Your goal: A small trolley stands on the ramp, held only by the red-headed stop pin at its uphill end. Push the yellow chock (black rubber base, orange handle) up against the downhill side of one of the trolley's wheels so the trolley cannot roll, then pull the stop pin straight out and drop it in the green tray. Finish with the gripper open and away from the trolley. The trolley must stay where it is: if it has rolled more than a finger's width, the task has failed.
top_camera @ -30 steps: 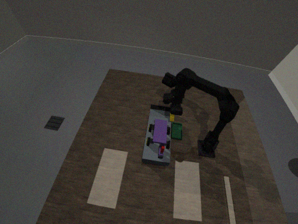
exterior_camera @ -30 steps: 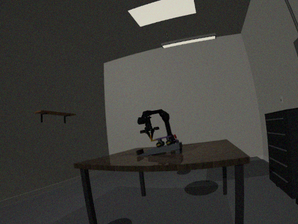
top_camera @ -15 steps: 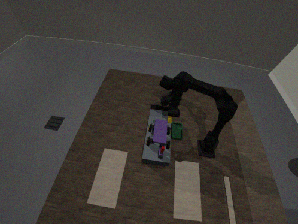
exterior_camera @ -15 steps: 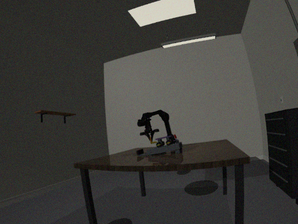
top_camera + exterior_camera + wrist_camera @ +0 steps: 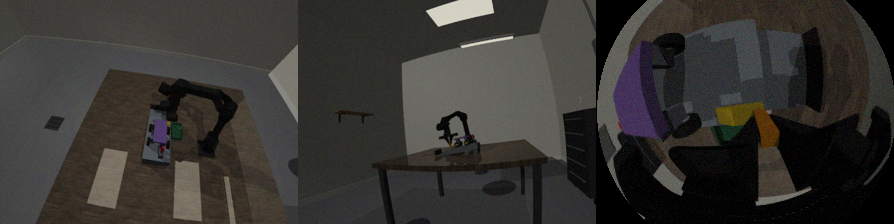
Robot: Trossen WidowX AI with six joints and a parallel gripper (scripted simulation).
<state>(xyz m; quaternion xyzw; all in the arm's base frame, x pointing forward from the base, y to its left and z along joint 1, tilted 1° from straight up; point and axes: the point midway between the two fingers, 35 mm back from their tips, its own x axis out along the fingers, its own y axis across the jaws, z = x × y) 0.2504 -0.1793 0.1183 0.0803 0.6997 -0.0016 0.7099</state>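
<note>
The red-headed stop pin lies 25 cm to the left of my gripper tip, 6 cm ahead of it and 4 cm above it. From my gripper tip the other things lie so: yellow chock 2 cm to the left, 1 cm below; then dark raised ramp end 12 cm to the right, 6 cm below, 4 cm ahead; then purple trolley 14 cm to the left, 7 cm ahead, 2 cm above.
</note>
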